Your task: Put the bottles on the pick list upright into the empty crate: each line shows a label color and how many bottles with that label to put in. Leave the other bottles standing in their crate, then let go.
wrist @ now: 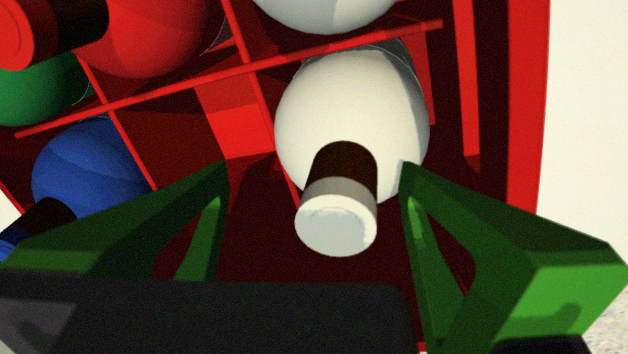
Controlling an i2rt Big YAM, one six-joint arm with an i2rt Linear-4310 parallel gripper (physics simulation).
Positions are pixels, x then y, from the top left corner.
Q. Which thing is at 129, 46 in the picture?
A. A red bottle.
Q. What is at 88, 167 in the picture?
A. A blue bottle.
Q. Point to a white bottle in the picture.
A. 346, 122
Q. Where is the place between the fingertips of my gripper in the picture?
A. At 314, 175
